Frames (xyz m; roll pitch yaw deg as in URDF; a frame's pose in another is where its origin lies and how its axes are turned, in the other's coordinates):
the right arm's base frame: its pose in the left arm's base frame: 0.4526 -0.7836 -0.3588 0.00 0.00 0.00
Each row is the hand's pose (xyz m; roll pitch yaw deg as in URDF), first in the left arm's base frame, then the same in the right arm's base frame.
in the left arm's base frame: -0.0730 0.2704 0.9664 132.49 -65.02 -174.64
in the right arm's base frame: -0.5256 1.0540 1.3252 132.49 -65.02 -174.64
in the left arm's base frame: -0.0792 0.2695 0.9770 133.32 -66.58 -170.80
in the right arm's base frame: -0.5318 1.0531 1.3358 133.32 -66.58 -170.80
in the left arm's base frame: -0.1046 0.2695 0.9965 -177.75 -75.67 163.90
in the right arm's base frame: -0.5572 1.0531 1.3553 -177.75 -75.67 163.90
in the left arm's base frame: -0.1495 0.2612 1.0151 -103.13 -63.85 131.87
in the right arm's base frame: -0.6021 1.0448 1.3739 -103.13 -63.85 131.87
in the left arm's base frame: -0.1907 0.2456 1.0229 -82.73 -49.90 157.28
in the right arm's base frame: -0.6433 1.0292 1.3817 -82.73 -49.90 157.28
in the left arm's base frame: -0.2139 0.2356 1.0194 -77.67 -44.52 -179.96
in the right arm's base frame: -0.6665 1.0192 1.3782 -77.67 -44.52 -179.96
